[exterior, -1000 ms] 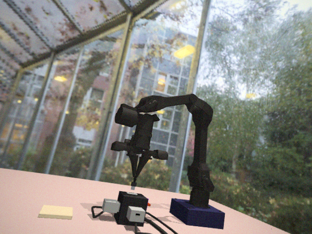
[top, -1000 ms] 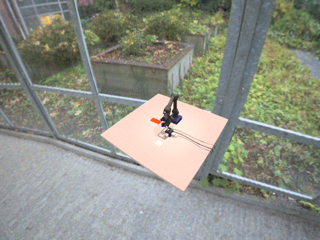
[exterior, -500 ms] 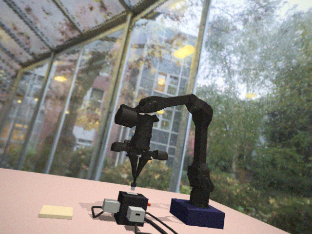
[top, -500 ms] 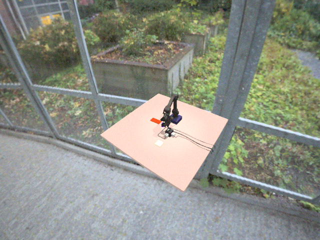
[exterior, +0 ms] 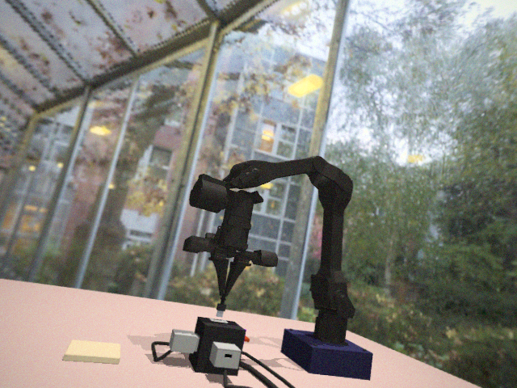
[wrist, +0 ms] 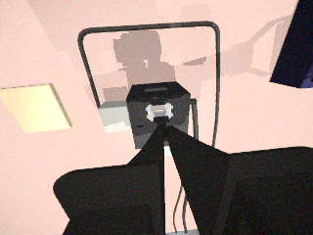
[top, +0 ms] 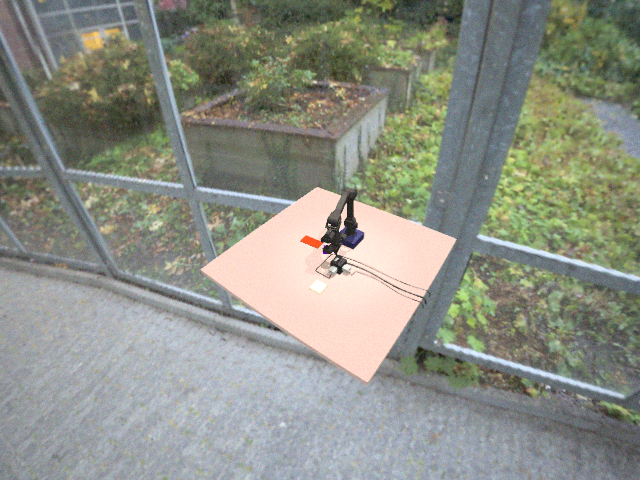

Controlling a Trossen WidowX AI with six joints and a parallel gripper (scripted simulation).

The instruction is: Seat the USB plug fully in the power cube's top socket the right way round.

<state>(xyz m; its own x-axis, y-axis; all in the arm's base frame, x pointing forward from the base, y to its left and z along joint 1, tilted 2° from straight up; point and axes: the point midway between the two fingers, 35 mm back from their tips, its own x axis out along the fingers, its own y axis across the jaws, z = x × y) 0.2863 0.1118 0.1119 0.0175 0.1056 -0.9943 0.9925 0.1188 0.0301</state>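
The grey USB plug is 20 mm below my gripper tip. Also, from my gripper tip: purple block: 70 mm behind, 150 mm to the right, 100 mm below; pale yellow pad: 200 mm ahead, 40 mm to the left, 120 mm below; socket: 50 mm below.
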